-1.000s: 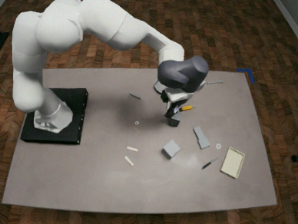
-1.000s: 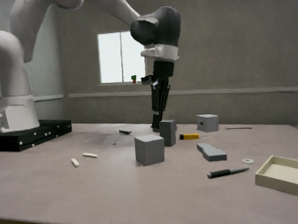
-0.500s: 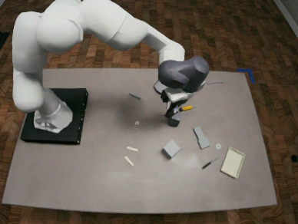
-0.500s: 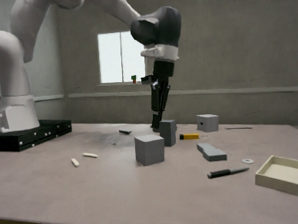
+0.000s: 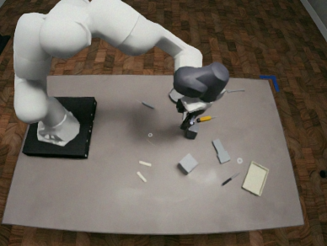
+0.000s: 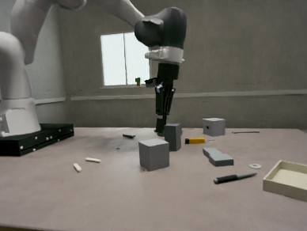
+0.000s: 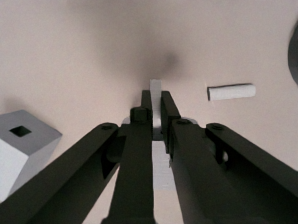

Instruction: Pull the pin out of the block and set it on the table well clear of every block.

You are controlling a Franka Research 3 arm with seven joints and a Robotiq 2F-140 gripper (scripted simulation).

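The dark grey block is 4 cm below my hand, 4 cm ahead of it and 1 cm to the right of it. Also, from my hand: round dish: 23 cm to the left, 8 cm below, 1 cm behind; cream tray: 35 cm ahead, 25 cm to the right, 9 cm below.
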